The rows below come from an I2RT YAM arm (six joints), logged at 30 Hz.
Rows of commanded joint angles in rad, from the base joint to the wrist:
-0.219 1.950 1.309 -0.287 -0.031 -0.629
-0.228 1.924 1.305 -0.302 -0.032 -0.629
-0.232 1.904 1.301 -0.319 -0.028 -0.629
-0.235 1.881 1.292 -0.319 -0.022 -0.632
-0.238 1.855 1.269 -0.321 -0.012 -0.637
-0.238 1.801 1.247 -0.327 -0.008 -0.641
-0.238 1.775 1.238 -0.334 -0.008 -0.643
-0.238 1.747 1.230 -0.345 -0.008 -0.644
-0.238 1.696 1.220 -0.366 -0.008 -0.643
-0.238 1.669 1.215 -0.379 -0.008 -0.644
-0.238 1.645 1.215 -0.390 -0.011 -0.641
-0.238 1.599 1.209 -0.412 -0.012 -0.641
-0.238 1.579 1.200 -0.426 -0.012 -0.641
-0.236 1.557 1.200 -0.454 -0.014 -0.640
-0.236 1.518 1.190 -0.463 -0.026 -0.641
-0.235 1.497 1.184 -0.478 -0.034 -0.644
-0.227 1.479 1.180 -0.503 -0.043 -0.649
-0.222 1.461 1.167 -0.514 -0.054 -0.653
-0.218 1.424 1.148 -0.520 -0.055 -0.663
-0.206 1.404 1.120 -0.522 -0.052 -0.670
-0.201 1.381 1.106 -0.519 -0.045 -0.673
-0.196 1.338 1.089 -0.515 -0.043 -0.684
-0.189 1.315 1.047 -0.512 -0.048 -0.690
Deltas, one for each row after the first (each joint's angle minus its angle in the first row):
-0.009 -0.026 -0.004 -0.015 -0.001 0.000
-0.013 -0.046 -0.008 -0.032 0.003 0.000
-0.016 -0.069 -0.017 -0.032 0.009 -0.003
-0.019 -0.095 -0.040 -0.034 0.019 -0.008
-0.019 -0.149 -0.062 -0.040 0.023 -0.012
-0.019 -0.175 -0.071 -0.047 0.023 -0.014
-0.019 -0.203 -0.079 -0.058 0.023 -0.015
-0.019 -0.254 -0.089 -0.079 0.023 -0.014
-0.019 -0.281 -0.094 -0.092 0.023 -0.015
-0.019 -0.305 -0.094 -0.103 0.020 -0.012
-0.019 -0.351 -0.100 -0.125 0.019 -0.012
-0.019 -0.371 -0.109 -0.139 0.019 -0.012
-0.017 -0.393 -0.109 -0.167 0.017 -0.011
-0.017 -0.432 -0.119 -0.176 0.005 -0.012
-0.016 -0.453 -0.125 -0.191 -0.003 -0.015
-0.008 -0.471 -0.129 -0.216 -0.012 -0.020
-0.003 -0.489 -0.142 -0.227 -0.023 -0.024
0.001 -0.526 -0.161 -0.233 -0.024 -0.034
0.013 -0.546 -0.189 -0.235 -0.021 -0.041
0.018 -0.569 -0.203 -0.232 -0.014 -0.044
0.023 -0.612 -0.220 -0.228 -0.012 -0.055
0.030 -0.635 -0.262 -0.225 -0.017 -0.061

